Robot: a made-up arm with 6 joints.
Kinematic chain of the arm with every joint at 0, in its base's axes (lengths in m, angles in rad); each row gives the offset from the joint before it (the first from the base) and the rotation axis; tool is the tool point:
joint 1: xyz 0 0 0.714 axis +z
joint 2: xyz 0.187 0 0 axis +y
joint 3: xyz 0 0 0.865 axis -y
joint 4: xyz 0 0 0.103 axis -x
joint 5: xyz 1.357 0 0 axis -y
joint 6: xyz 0.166 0 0 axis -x
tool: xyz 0 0 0
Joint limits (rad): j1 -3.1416..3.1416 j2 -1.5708..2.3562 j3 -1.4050..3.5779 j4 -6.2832..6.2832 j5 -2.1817..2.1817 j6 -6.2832..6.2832
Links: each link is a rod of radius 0.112 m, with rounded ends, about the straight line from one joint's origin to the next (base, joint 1, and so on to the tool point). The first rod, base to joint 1, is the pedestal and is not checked.
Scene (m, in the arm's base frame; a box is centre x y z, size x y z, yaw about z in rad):
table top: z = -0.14
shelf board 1: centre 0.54 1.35 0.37 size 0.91 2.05 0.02 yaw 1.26
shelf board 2: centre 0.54 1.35 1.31 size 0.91 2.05 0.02 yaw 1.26
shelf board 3: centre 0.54 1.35 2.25 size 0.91 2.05 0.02 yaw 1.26
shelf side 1: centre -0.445 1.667 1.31 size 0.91 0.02 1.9 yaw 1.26
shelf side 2: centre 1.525 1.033 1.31 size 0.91 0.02 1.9 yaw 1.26
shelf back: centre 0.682 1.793 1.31 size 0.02 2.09 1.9 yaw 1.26
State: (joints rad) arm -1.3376 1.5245 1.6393 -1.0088 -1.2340 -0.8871
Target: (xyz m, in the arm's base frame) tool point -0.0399 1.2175 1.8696
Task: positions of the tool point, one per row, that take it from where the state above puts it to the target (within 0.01 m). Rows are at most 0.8 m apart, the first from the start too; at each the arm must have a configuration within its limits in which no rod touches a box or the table.
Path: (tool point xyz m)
1: 0.7367 -2.0887 1.6685
2: 0.6737 -1.5795 2.2394
3: 0.5075 -0.9277 2.5576
4: 0.2681 -0.2570 2.5823
5: 0.0079 0.3123 2.3299
6: -0.2099 0.6883 1.8696
7: -0.1669 0.9467 1.9014
8: -0.0399 1.2175 1.8696

